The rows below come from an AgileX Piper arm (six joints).
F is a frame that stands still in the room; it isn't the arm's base.
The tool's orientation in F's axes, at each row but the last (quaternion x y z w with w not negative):
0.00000, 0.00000, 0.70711, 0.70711
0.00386, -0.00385, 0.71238, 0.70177
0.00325, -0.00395, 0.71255, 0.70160
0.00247, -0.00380, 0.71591, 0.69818
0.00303, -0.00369, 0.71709, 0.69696
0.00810, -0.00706, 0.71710, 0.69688
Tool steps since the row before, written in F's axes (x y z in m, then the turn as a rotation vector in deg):
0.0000, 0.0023, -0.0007, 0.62, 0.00, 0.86
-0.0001, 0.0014, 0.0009, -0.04, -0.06, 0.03
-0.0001, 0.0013, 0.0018, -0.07, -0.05, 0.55
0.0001, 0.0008, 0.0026, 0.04, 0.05, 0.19
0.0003, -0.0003, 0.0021, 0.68, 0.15, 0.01
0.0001, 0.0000, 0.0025, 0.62, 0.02, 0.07
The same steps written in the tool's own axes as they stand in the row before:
0.0023, 0.0000, -0.0007, 0.00, -0.62, 0.86
0.0014, 0.0001, 0.0009, -0.06, 0.04, 0.03
0.0013, 0.0001, 0.0018, -0.04, 0.07, 0.55
0.0008, -0.0001, 0.0026, 0.05, -0.04, 0.19
-0.0003, -0.0003, 0.0021, 0.13, -0.68, 0.01
0.0001, -0.0001, 0.0025, 0.00, -0.62, 0.07

